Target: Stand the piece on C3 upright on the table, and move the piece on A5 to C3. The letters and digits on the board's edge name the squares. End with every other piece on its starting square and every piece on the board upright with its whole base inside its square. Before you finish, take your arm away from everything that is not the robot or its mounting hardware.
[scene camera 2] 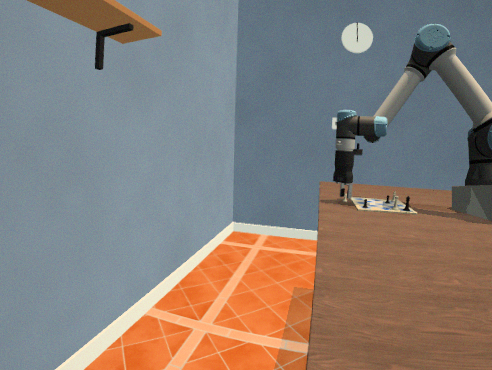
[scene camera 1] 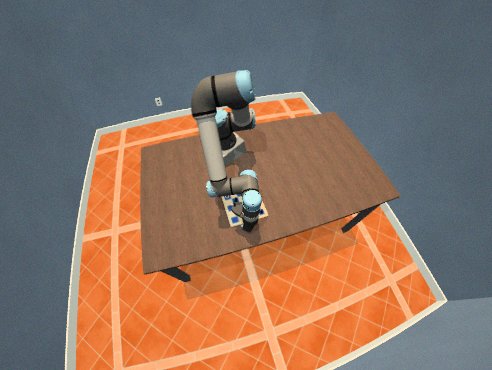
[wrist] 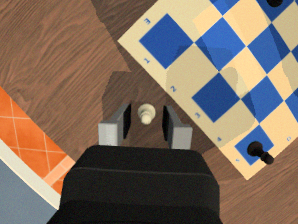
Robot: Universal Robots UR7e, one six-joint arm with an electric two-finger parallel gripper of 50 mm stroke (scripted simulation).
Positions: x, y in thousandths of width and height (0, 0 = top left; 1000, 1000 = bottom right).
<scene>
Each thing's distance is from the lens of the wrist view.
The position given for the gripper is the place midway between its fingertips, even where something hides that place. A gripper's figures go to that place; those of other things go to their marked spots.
gripper (wrist: 492, 516): 16 cm
blue-and-cream board (wrist: 757, 319): 18 cm
</scene>
